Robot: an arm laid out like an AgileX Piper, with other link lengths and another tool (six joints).
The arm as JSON. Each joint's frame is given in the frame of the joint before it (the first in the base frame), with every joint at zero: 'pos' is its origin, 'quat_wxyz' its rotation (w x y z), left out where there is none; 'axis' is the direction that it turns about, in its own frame. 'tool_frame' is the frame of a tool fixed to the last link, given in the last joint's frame.
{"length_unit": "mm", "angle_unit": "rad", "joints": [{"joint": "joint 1", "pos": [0.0, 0.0, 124.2], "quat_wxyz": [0.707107, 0.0, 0.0, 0.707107], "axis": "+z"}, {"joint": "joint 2", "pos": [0.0, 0.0, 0.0], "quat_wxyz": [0.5, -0.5, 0.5, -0.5], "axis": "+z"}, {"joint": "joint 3", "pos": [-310.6, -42.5, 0.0], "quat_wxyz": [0.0, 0.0, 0.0, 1.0], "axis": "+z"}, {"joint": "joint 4", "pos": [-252.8, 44.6, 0.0], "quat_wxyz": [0.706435, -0.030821, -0.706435, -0.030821], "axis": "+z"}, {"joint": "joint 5", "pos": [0.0, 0.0, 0.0], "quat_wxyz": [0.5, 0.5, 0.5, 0.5], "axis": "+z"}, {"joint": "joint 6", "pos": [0.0, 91.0, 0.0], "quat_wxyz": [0.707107, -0.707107, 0.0, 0.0], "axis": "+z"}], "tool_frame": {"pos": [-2.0, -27.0, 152.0], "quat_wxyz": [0.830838, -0.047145, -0.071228, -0.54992]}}
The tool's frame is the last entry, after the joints.
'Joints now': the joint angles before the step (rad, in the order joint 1, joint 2, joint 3, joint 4, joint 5, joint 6). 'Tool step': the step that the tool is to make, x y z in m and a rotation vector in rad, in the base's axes. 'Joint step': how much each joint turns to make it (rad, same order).
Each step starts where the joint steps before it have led.
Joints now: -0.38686 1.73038 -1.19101 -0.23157 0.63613 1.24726
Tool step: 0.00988 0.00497 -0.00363 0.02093 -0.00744 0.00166
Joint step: 0.01063 0.02588 -0.02306 0.02552 -0.00225 -0.00203
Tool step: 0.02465 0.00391 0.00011 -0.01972 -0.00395 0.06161
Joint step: 0.02158 0.05732 -0.07634 0.00795 0.00233 -0.05036
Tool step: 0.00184 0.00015 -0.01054 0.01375 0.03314 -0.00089
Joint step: 0.00168 0.03328 -0.02622 0.00746 0.02859 -0.00639
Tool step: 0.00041 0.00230 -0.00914 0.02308 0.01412 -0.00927
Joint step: 0.00000 0.01935 -0.00378 0.01914 0.00574 0.00000
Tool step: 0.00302 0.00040 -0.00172 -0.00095 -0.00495 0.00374
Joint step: 0.00208 0.00754 -0.00192 0.00000 -0.01075 -0.00002
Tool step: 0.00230 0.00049 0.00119 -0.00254 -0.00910 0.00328
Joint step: 0.00182 0.00000 0.00002 0.00000 -0.00959 0.00000
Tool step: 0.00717 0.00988 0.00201 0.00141 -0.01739 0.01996
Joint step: 0.02051 0.00001 0.00000 0.00658 -0.01616 0.00003
